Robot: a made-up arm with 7 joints. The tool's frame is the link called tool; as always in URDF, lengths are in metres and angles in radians. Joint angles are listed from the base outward.
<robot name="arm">
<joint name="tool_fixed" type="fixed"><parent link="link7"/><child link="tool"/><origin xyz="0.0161 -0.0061 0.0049" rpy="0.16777 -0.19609 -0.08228"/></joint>
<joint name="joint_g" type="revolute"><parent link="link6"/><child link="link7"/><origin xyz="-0.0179 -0.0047 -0.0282"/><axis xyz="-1 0 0"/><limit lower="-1.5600" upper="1.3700"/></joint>
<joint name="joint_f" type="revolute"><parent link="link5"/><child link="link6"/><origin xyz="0.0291 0.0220 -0.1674"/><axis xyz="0 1 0"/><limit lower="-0.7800" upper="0.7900"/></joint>
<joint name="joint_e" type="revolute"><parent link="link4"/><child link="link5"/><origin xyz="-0.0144 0.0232 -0.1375"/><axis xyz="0 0 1"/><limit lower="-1.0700" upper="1.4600"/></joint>
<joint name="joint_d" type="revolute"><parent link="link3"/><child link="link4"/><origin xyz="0.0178 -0.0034 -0.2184"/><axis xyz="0 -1 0"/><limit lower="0.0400" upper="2.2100"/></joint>
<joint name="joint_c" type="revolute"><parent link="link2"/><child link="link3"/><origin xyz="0.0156 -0.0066 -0.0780"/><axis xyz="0 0 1"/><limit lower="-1.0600" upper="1.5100"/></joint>
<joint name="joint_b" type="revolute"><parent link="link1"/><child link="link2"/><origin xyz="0.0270 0.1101 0.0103"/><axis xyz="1 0 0"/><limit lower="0.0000" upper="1.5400"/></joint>
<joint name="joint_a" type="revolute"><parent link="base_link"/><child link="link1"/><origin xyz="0.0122 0.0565 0.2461"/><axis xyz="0 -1 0"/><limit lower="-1.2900" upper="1.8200"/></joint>
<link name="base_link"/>
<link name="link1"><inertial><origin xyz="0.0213 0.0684 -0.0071"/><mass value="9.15"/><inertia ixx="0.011" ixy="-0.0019" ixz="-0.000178" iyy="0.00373" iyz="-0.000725" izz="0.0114"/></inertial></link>
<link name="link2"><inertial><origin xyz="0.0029 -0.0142 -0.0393"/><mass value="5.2"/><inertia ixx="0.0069" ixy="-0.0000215" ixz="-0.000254" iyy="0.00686" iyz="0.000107" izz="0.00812"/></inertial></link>
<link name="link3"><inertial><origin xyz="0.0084 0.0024 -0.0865"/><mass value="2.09"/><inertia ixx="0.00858" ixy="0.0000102" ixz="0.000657" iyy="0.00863" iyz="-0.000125" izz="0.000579"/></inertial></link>
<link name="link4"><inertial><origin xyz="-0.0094 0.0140 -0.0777"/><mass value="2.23"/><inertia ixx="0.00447" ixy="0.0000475" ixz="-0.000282" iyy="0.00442" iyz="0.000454" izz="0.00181"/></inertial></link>
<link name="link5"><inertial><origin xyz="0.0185 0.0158 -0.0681"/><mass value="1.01"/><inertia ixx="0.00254" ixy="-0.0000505" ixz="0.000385" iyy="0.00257" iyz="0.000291" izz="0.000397"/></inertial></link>
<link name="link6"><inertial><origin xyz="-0.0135 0.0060 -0.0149"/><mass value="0.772"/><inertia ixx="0.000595" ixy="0" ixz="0" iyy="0.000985" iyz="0" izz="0.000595"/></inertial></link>
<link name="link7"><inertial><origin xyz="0.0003 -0.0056 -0.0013"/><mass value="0.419"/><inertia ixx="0.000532" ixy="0" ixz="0" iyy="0.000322" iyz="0" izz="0.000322"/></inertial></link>
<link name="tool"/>
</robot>
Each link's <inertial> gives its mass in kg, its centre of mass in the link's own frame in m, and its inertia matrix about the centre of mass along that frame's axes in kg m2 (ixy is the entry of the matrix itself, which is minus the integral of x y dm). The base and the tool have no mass. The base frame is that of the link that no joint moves.
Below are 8 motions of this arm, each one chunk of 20 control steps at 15 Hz.
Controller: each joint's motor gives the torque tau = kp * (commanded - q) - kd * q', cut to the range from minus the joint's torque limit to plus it. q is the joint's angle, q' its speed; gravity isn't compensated. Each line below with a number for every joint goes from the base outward.
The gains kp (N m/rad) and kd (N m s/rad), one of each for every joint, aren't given. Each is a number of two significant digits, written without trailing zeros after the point. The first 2 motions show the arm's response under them.
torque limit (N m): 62 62 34 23 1.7 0.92 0.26
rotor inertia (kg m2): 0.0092 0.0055 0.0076 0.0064 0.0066 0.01 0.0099
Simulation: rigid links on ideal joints. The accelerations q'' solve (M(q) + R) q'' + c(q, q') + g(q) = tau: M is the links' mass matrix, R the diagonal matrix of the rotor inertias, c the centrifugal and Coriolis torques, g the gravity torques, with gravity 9.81 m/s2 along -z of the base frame. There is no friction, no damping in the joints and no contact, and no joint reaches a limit. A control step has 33 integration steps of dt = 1/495 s. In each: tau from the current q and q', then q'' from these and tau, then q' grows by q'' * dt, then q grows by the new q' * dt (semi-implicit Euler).
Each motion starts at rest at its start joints. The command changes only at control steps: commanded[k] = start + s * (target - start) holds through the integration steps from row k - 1 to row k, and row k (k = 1, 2, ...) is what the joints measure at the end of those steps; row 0 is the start. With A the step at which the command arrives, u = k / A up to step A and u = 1 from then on. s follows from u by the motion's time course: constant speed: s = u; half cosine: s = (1 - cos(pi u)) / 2; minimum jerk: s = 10 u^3 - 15 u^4 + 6 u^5; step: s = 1 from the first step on.
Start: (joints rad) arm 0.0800 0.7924 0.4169 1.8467 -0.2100 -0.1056 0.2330
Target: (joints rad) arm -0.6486 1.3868 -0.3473 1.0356 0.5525 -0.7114 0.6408
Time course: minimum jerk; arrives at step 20
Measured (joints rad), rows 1 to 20:
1: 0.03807 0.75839 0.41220 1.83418 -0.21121 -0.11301 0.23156
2: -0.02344 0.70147 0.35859 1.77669 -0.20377 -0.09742 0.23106
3: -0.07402 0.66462 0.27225 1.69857 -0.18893 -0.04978 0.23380
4: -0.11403 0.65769 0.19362 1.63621 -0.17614 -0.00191 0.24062
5: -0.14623 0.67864 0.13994 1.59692 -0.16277 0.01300 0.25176
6: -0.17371 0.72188 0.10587 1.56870 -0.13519 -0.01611 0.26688
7: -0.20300 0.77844 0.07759 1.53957 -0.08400 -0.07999 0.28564
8: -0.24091 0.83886 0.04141 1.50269 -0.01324 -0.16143 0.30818
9: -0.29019 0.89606 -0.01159 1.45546 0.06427 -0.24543 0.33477
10: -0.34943 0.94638 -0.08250 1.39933 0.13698 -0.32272 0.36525
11: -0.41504 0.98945 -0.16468 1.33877 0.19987 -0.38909 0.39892
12: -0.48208 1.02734 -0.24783 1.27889 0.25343 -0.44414 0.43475
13: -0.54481 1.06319 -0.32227 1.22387 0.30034 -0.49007 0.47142
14: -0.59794 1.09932 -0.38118 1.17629 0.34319 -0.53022 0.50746
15: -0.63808 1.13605 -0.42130 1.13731 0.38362 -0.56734 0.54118
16: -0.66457 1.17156 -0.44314 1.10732 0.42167 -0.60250 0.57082
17: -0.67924 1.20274 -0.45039 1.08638 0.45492 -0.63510 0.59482
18: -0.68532 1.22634 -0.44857 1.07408 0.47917 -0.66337 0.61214
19: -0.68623 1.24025 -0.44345 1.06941 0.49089 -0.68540 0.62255
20: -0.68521 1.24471 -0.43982 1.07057 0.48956 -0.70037 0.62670
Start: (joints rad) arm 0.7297 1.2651 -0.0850 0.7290 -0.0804 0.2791 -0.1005
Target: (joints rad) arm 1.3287 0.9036 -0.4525 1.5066 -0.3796 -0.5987 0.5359
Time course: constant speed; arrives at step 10
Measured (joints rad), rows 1 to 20:
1: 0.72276 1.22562 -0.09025 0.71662 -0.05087 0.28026 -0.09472
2: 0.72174 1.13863 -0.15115 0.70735 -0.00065 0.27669 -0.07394
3: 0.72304 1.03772 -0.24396 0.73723 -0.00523 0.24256 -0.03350
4: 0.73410 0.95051 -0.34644 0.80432 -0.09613 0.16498 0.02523
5: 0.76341 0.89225 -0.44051 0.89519 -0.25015 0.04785 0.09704
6: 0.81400 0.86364 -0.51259 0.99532 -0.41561 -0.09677 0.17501
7: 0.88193 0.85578 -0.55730 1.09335 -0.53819 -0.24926 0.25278
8: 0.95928 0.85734 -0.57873 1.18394 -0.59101 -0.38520 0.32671
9: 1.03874 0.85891 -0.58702 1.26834 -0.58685 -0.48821 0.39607
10: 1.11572 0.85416 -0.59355 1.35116 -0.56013 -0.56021 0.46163
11: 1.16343 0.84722 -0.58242 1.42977 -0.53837 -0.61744 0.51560
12: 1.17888 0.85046 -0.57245 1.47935 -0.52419 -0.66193 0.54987
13: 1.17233 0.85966 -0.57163 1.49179 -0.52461 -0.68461 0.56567
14: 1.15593 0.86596 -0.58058 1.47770 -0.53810 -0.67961 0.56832
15: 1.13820 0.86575 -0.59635 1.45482 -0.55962 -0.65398 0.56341
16: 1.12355 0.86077 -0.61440 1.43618 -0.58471 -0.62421 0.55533
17: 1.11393 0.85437 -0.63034 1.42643 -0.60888 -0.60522 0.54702
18: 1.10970 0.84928 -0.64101 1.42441 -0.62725 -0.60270 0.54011
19: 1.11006 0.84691 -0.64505 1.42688 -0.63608 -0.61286 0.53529
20: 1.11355 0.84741 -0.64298 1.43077 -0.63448 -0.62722 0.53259
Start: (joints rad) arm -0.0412 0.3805 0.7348 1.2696 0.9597 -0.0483 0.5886
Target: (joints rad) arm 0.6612 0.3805 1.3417 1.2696 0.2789 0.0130 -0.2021
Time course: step
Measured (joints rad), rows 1 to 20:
1: 0.30675 0.27016 1.19654 1.13659 0.72728 0.03269 0.54469
2: 0.51416 0.25380 1.37998 1.09981 0.52609 0.02324 0.38424
3: 0.56637 0.25913 1.36607 1.09332 0.46334 0.03866 0.15921
4: 0.56363 0.27039 1.36167 1.09823 0.45571 0.07574 -0.05310
5: 0.53981 0.28092 1.39236 1.10288 0.46311 0.10039 -0.21191
6: 0.51418 0.28542 1.43533 1.10359 0.47660 0.10045 -0.30669
7: 0.49876 0.28248 1.46719 1.10130 0.49109 0.08386 -0.34499
8: 0.49663 0.27522 1.47766 1.09657 0.50266 0.06617 -0.34239
9: 0.50376 0.26815 1.46977 1.09057 0.51051 0.05922 -0.31601
10: 0.51359 0.26423 1.45352 1.08582 0.51399 0.06522 -0.28060
11: 0.52086 0.26417 1.43893 1.08433 0.51195 0.07804 -0.24683
12: 0.52336 0.26706 1.43173 1.08610 0.50518 0.08913 -0.22088
13: 0.52175 0.27117 1.43241 1.08964 0.49708 0.09311 -0.20501
14: 0.51829 0.27467 1.43785 1.09323 0.49134 0.08971 -0.19863
15: 0.51526 0.27638 1.44394 1.09562 0.48962 0.08235 -0.19938
16: 0.51386 0.27611 1.44775 1.09629 0.49131 0.07544 -0.20431
17: 0.51409 0.27449 1.44842 1.09540 0.49468 0.07198 -0.21067
18: 0.51520 0.27248 1.44682 1.09366 0.49804 0.07266 -0.21647
19: 0.51633 0.27090 1.44451 1.09189 0.50032 0.07613 -0.22067
20: 0.51692 0.27019 1.44279 1.09073 0.50111 0.08019 -0.22297

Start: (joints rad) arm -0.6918 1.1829 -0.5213 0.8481 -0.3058 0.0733 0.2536
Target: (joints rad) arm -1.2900 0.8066 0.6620 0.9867 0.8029 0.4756 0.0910
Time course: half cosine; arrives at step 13
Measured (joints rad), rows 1 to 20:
1: -0.68803 1.14166 -0.50118 0.85013 -0.28412 0.06239 0.25016
2: -0.70637 1.07437 -0.48776 0.88186 -0.25580 0.02789 0.23981
3: -0.74692 1.00254 -0.46379 0.91655 -0.25782 -0.02239 0.22521
4: -0.80131 0.93977 -0.41195 0.94233 -0.25093 -0.06178 0.20868
5: -0.86084 0.89310 -0.32380 0.95796 -0.19229 -0.06793 0.19179
6: -0.91903 0.86285 -0.20062 0.96673 -0.06871 -0.03305 0.17488
7: -0.97379 0.84542 -0.05322 0.97360 0.10450 0.03532 0.15719
8: -1.02710 0.83504 0.10131 0.98167 0.29424 0.11913 0.13800
9: -1.08057 0.82425 0.24497 0.99084 0.46666 0.20007 0.11797
10: -1.13125 0.80687 0.36337 0.99935 0.60387 0.26824 0.09898
11: -1.17341 0.78237 0.44852 1.00494 0.70646 0.32266 0.08282
12: -1.20241 0.75615 0.49929 1.00572 0.78221 0.36606 0.07052
13: -1.21588 0.73586 0.51829 1.00159 0.83334 0.39956 0.06252
14: -1.21606 0.72483 0.51653 0.99919 0.85792 0.42120 0.05847
15: -1.20950 0.72221 0.50938 1.00448 0.85757 0.42867 0.05749
16: -1.20237 0.72659 0.50520 1.01458 0.83969 0.42288 0.05865
17: -1.19799 0.73502 0.50631 1.02436 0.81594 0.40882 0.06091
18: -1.19694 0.74368 0.51111 1.03070 0.79687 0.39317 0.06333
19: -1.19811 0.74940 0.51627 1.03300 0.78780 0.38152 0.06527
20: -1.20006 0.75081 0.51908 1.03227 0.78830 0.37657 0.06647

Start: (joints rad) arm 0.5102 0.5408 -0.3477 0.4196 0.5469 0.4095 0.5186
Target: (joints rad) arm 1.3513 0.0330 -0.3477 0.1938 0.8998 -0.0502 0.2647
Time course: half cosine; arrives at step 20
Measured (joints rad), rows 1 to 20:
1: 0.47071 0.52507 -0.34873 0.41951 0.54374 0.37977 0.51642
2: 0.40669 0.47904 -0.36474 0.37759 0.57738 0.33400 0.50919
3: 0.35371 0.42068 -0.38055 0.32366 0.66481 0.31471 0.49639
4: 0.33424 0.37079 -0.38631 0.27896 0.76486 0.32715 0.48030
5: 0.35703 0.34086 -0.38235 0.25050 0.83726 0.34894 0.46320
6: 0.41689 0.32915 -0.37396 0.23799 0.86350 0.35180 0.44651
7: 0.49929 0.32516 -0.36549 0.23658 0.84981 0.32285 0.43079
8: 0.58736 0.31726 -0.35874 0.23847 0.82131 0.26981 0.41591
9: 0.66794 0.29835 -0.35414 0.23593 0.80568 0.21086 0.40145
10: 0.73469 0.26731 -0.35143 0.22409 0.81802 0.16189 0.38696
11: 0.78786 0.22766 -0.34963 0.20221 0.85756 0.12998 0.37200
12: 0.83187 0.18505 -0.34738 0.17308 0.91395 0.11349 0.35615
13: 0.87235 0.14498 -0.34383 0.14127 0.97430 0.10541 0.33928
14: 0.91361 0.11113 -0.33925 0.11141 1.02721 0.09759 0.32169
15: 0.95728 0.08470 -0.33474 0.08704 1.06510 0.08430 0.30407
16: 1.00210 0.06491 -0.33134 0.06989 1.08570 0.06408 0.28740
17: 1.04475 0.05001 -0.32948 0.05991 1.09188 0.03959 0.27270
18: 1.08108 0.03849 -0.32898 0.05571 1.08933 0.01562 0.26086
19: 1.10728 0.02974 -0.32931 0.05535 1.08357 -0.00311 0.25246
20: 1.12067 0.02419 -0.32999 0.05703 1.07808 -0.01361 0.24772

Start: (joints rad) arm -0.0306 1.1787 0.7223 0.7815 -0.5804 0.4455 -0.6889
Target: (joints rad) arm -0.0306 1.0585 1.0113 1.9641 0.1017 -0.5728 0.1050
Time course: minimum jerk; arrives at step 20
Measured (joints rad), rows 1 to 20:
1: -0.06087 1.13891 0.71797 0.78303 -0.57833 0.43841 -0.69180
2: -0.09079 1.05221 0.67605 0.74580 -0.59821 0.42371 -0.69416
3: -0.11936 0.95620 0.62800 0.69611 -0.64176 0.40175 -0.68763
4: -0.14308 0.88034 0.59906 0.66419 -0.68695 0.37579 -0.66811
5: -0.15698 0.84251 0.59509 0.66700 -0.70471 0.34741 -0.63572
6: -0.15800 0.84402 0.61168 0.71017 -0.67314 0.31295 -0.59365
7: -0.14743 0.87246 0.64134 0.79164 -0.59086 0.26707 -0.54580
8: -0.13143 0.91000 0.67725 0.90292 -0.48007 0.20679 -0.49466
9: -0.11796 0.94076 0.71489 1.03072 -0.37118 0.13317 -0.44046
10: -0.11166 0.95478 0.75029 1.16115 -0.28209 0.05139 -0.38178
11: -0.11274 0.94996 0.77886 1.28404 -0.21265 -0.03126 -0.31706
12: -0.11903 0.93163 0.79802 1.39422 -0.15421 -0.10817 -0.24602
13: -0.12728 0.90893 0.80956 1.49106 -0.09989 -0.17534 -0.17039
14: -0.13405 0.89039 0.81852 1.57682 -0.04803 -0.23243 -0.09390
15: -0.13697 0.88089 0.83011 1.65398 -0.00091 -0.28240 -0.02149
16: -0.13557 0.88073 0.84683 1.72322 0.03744 -0.32952 0.04182
17: -0.13121 0.88677 0.86749 1.78298 0.06338 -0.37635 0.09220
18: -0.12619 0.89446 0.88804 1.83051 0.07554 -0.42184 0.12769
19: -0.12253 0.90015 0.90374 1.86345 0.07597 -0.46150 0.14852
20: -0.12119 0.90218 0.91167 1.88158 0.06996 -0.48966 0.15685

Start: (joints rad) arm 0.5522 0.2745 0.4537 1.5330 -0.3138 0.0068 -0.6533
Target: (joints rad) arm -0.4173 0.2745 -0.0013 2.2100 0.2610 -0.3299 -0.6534
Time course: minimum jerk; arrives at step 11
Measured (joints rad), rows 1 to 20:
1: 0.49593 0.26709 0.45208 1.52385 -0.31170 -0.00588 -0.65544
2: 0.39177 0.24091 0.44780 1.47614 -0.26966 -0.00094 -0.65738
3: 0.27362 0.21250 0.41391 1.43018 -0.15052 0.04735 -0.65760
4: 0.14415 0.19400 0.34596 1.43386 0.00627 0.10667 -0.65697
5: 0.00576 0.19039 0.25705 1.49613 0.14647 0.13153 -0.65674
6: -0.13393 0.19923 0.16430 1.59872 0.24853 0.10307 -0.65714
7: -0.26505 0.21223 0.08007 1.71530 0.32164 0.03505 -0.65747
8: -0.37672 0.22198 0.00980 1.82230 0.38159 -0.04256 -0.65664
9: -0.45743 0.22671 -0.04298 1.90413 0.43373 -0.10302 -0.65419
10: -0.49872 0.22905 -0.07397 1.95519 0.47298 -0.13469 -0.65090
11: -0.50278 0.23224 -0.08219 1.98049 0.49417 -0.14318 -0.64838
12: -0.48699 0.23788 -0.07430 1.99421 0.49970 -0.14521 -0.64821
13: -0.47146 0.24424 -0.06059 2.00612 0.49228 -0.15444 -0.65060
14: -0.46557 0.24830 -0.04985 2.01611 0.47782 -0.17082 -0.65435
15: -0.46797 0.24865 -0.04654 2.02080 0.46691 -0.18484 -0.65787
16: -0.47332 0.24631 -0.04992 2.01944 0.46691 -0.18819 -0.66009
17: -0.47766 0.24348 -0.05594 2.01456 0.47641 -0.18022 -0.66088
18: -0.47967 0.24179 -0.06058 2.00959 0.48827 -0.16683 -0.66070
19: -0.47973 0.24163 -0.06204 2.00668 0.49584 -0.15542 -0.66019
20: -0.47873 0.24246 -0.06084 2.00619 0.49692 -0.15040 -0.65976

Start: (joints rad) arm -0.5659 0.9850 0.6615 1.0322 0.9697 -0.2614 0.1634
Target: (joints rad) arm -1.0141 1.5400 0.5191 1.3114 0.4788 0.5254 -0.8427
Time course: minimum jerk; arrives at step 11
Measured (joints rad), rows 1 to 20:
1: -0.56926 0.95418 0.62785 1.03201 0.96873 -0.27380 0.16051
2: -0.59478 0.89828 0.54957 1.02214 0.98980 -0.26274 0.15031
3: -0.64360 0.85767 0.46242 1.01074 1.04068 -0.18415 0.12450
4: -0.71243 0.86196 0.39052 1.01525 1.08459 -0.04430 0.07073
5: -0.79376 0.92437 0.34744 1.04014 1.07309 0.11668 -0.02017
6: -0.87483 1.03758 0.33876 1.07751 0.98657 0.25749 -0.14916
7: -0.93973 1.17746 0.35720 1.12331 0.84563 0.35720 -0.30849
8: -0.98290 1.31606 0.38536 1.18446 0.68583 0.41190 -0.48252
9: -1.01284 1.42947 0.41063 1.25845 0.53242 0.42595 -0.64945
10: -1.03502 1.49882 0.42369 1.32810 0.40734 0.41031 -0.78737
11: -1.05199 1.51832 0.41734 1.37407 0.33244 0.38072 -0.88139
12: -1.06790 1.50075 0.39200 1.38581 0.31847 0.35771 -0.92830
13: -1.08248 1.46650 0.35613 1.37102 0.35446 0.35770 -0.93545
14: -1.09302 1.43284 0.32287 1.34766 0.41191 0.38264 -0.91603
15: -1.09759 1.41073 0.30208 1.32990 0.46145 0.42006 -0.88437
16: -1.09613 1.40446 0.29699 1.32264 0.48619 0.45209 -0.85238
17: -1.09046 1.41202 0.30557 1.32398 0.48513 0.46653 -0.82773
18: -1.08335 1.42727 0.32232 1.32976 0.46838 0.46219 -0.81373
19: -1.07743 1.44302 0.34017 1.33653 0.44855 0.44652 -0.81006
20: -1.07434 1.45382 0.35291 1.34209 0.43397 0.42924 -0.81395

